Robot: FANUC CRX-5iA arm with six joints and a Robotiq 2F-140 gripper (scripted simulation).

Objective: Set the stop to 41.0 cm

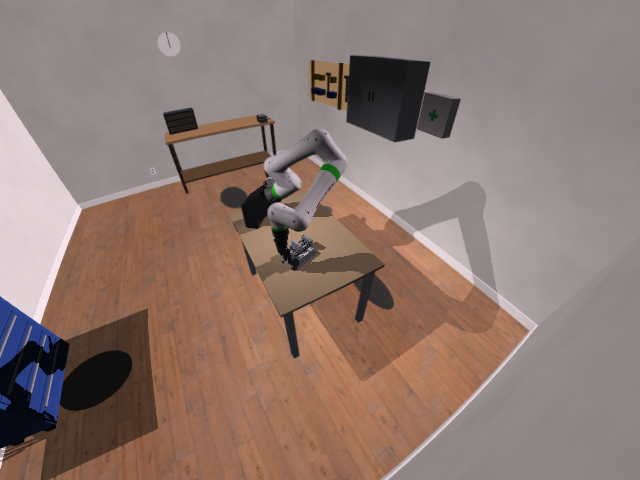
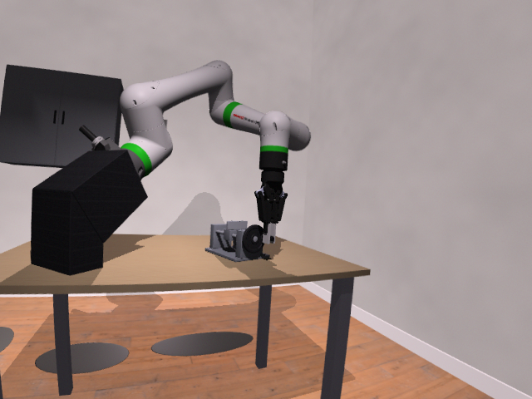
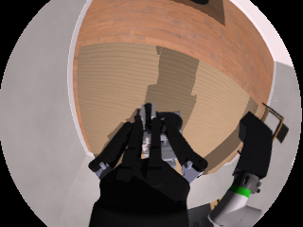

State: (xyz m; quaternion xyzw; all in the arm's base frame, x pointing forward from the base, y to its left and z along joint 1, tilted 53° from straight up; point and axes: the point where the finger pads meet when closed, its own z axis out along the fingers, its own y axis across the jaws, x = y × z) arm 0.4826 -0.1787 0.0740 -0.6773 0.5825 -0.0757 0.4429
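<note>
My gripper is now 20 mm above the black handwheel, 10 mm to the right of it and 10 mm past it. Also, from my hand: grey stop (120 mm to the left, 70 mm behind, 10 mm below).
</note>
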